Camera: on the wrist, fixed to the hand. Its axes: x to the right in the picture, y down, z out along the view.
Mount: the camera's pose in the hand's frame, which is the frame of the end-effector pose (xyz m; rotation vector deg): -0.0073 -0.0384 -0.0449 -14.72 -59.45 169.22
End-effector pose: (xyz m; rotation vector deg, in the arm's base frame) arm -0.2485 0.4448 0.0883 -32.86 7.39 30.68
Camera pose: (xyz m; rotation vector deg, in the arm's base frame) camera -0.2336 0.3898 0.0712 -10.89 9.89 -150.69
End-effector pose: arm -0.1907 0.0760 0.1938 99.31 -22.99 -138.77
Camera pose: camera -0.1443 0.1085 0.1756 -49.45 -62.12 -17.12
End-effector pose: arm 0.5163 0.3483 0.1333 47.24 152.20 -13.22
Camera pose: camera 0.4873 0.3245 0.1796 121.22 -46.77 20.85
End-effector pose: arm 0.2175 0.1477 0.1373 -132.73 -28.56 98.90
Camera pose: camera 0.2530 0.1817 0.1708 -3.31 -84.74 -44.47
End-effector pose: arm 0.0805 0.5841 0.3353 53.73 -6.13 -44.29
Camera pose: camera 0.0721 0.6062 0.2807 -34.55 -96.72 91.68
